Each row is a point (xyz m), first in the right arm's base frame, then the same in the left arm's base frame.
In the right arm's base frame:
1: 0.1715 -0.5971 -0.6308
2: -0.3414 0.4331 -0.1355
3: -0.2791 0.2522 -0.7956
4: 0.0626 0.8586 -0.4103
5: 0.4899 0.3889 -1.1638
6: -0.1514 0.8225 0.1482
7: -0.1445 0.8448 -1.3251
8: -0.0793 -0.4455 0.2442
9: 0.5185 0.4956 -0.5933
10: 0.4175 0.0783 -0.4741
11: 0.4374 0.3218 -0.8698
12: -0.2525 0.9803 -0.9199
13: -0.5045 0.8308 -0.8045
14: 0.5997 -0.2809 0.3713
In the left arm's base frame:
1: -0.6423 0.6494 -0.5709
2: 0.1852 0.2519 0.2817
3: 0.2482 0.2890 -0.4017
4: 0.2327 -0.3563 0.0634
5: -0.1133 -0.3479 -0.8592
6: 0.1849 -0.1401 0.6202
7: 0.6764 -0.2920 -0.7606
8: -0.6550 0.7763 0.3430
9: -0.2577 -0.3963 -0.2984
10: -0.4715 -0.0057 -0.2830
11: -0.2112 -0.2371 -0.5912
12: 0.7034 -0.2877 -0.3208
13: 0.7612 -0.0006 -0.2050
14: -1.0964 0.2210 0.3766

